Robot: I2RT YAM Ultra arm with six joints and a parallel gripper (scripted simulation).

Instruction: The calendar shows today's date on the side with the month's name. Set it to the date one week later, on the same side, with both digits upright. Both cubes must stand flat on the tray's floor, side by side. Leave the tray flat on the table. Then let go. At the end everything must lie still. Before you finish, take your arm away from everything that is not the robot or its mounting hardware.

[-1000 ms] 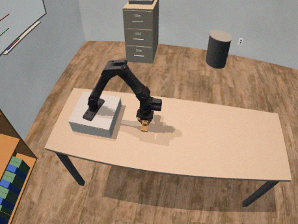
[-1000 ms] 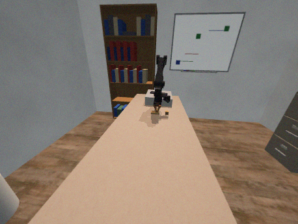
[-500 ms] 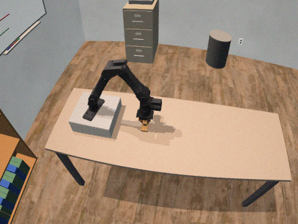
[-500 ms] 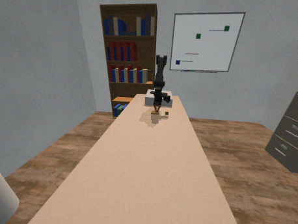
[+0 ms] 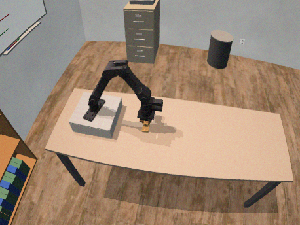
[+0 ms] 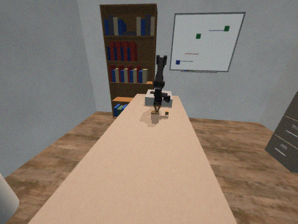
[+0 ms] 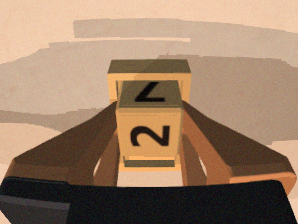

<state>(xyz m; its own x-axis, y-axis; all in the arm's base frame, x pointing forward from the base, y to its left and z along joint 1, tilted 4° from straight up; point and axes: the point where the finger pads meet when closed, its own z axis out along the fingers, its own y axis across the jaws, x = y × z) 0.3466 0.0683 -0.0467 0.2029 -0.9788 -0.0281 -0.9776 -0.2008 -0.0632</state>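
My hand is 2 cm to the left of the calendar tray and 2 cm above it. Round my hand: wooden digit cube: 9 cm to the left, 2 cm behind, 1 cm below.
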